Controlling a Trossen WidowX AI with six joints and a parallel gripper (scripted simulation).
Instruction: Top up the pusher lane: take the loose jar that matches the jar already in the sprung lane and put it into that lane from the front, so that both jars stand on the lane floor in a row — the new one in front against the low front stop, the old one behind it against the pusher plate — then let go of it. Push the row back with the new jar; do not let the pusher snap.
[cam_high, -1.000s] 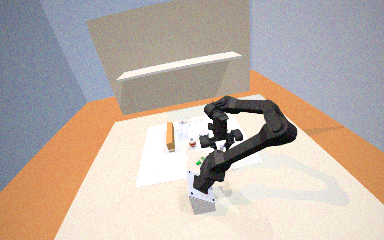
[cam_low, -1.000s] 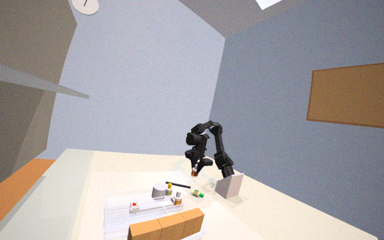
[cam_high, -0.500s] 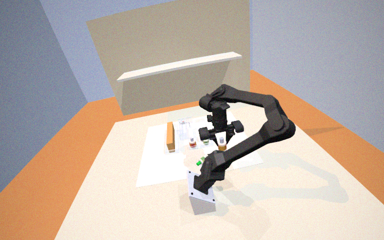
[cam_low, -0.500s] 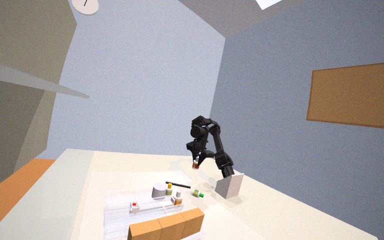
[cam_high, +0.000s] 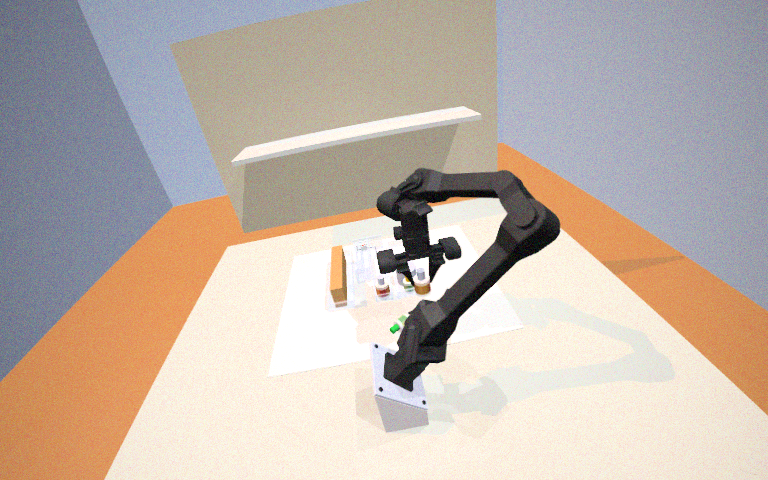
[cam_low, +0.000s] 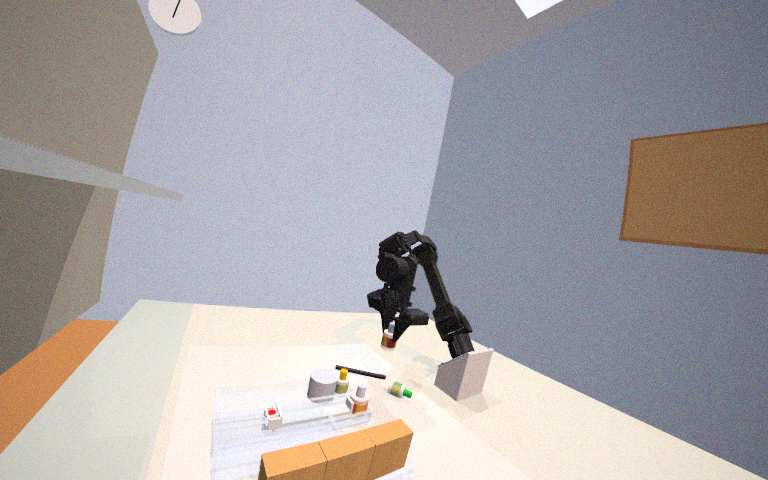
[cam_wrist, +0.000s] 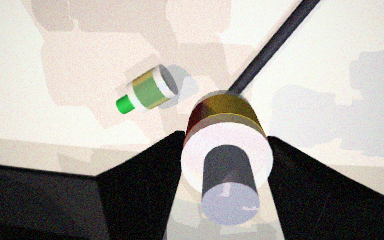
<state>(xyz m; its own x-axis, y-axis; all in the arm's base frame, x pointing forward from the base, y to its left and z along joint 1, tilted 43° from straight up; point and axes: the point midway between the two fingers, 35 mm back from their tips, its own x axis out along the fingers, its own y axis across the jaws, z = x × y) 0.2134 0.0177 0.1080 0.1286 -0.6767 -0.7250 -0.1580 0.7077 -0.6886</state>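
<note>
The grey cylinder lies 17 cm ahead of my gripper tip, 10 cm below it and 5 cm to the left of it. The rest, counted from my gripper tip: clear sprung lane (25 cm ahead, 16 cm to the left, 11 cm below); black rod (12 cm below, 4 cm to the right, 4 cm ahead); pusher plate (21 cm ahead, 16 cm to the left, 8 cm below).
</note>
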